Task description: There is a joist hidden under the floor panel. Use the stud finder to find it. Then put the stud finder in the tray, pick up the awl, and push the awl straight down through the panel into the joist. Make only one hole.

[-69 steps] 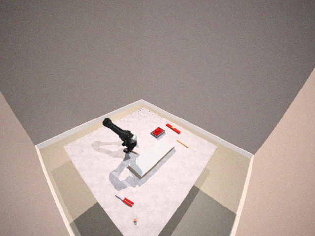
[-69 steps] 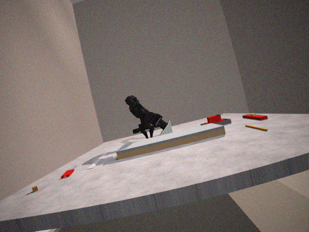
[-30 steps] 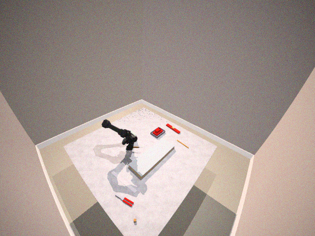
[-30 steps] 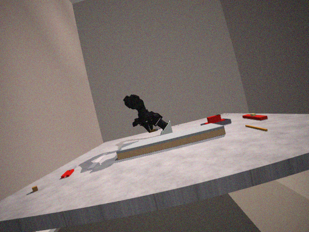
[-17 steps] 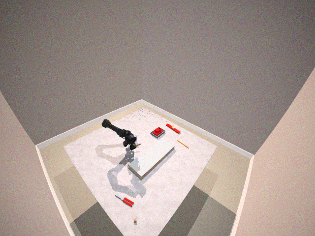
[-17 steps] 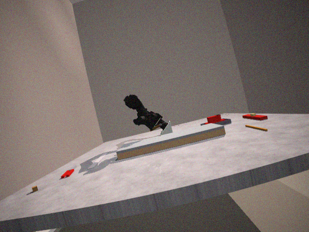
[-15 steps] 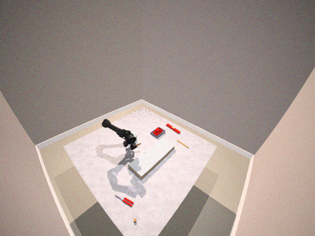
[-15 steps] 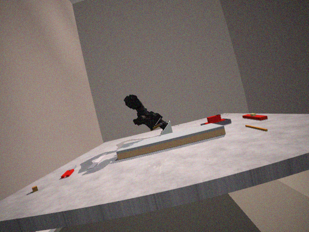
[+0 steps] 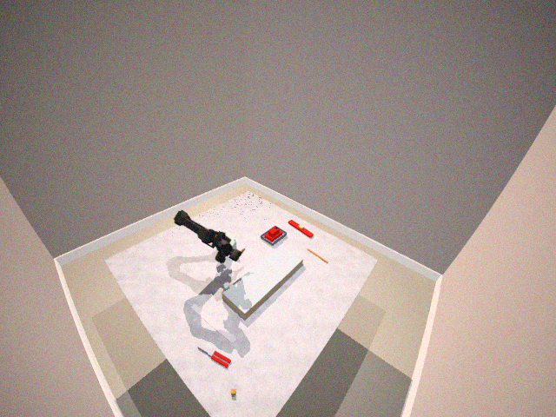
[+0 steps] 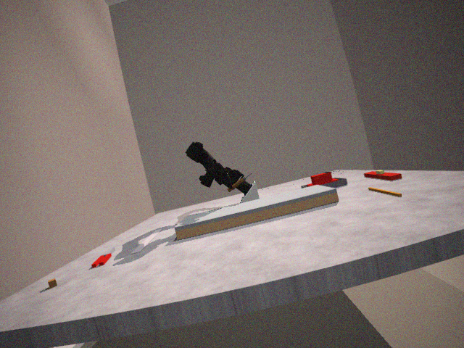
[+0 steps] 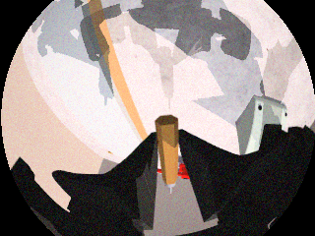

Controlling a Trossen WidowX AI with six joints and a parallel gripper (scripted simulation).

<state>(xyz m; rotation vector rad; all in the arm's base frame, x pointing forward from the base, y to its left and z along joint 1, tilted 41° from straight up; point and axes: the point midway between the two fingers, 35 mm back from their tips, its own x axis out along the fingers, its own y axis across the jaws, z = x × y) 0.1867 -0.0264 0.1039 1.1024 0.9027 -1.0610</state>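
The awl lies 50 mm to the left of my gripper tip and 30 mm above it. Also, from my gripper tip: red stud finder: 40 mm behind, 410 mm to the left, 50 mm below; then square indicator: 40 mm behind, 420 mm to the left, 30 mm below; then grey tray: 40 mm behind, 390 mm to the left, 80 mm below.
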